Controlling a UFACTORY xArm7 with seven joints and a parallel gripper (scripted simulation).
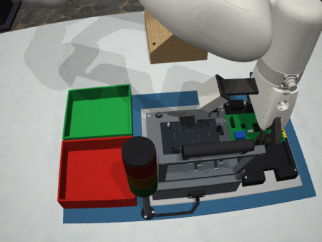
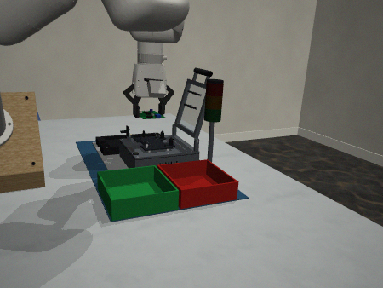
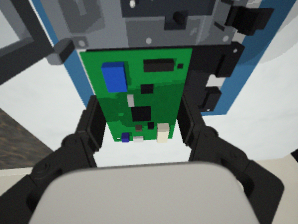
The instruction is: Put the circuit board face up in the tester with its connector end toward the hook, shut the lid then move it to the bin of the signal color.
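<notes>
The tester plate is 30 mm behind my hand, 110 mm to the right of it and 60 mm below it. Round my hand: tester lid 90 mm ahead, 120 mm to the right, 60 mm above; then latch hook 90 mm behind, 60 mm to the right, 40 mm below; then green circuit board right at my hand.
</notes>
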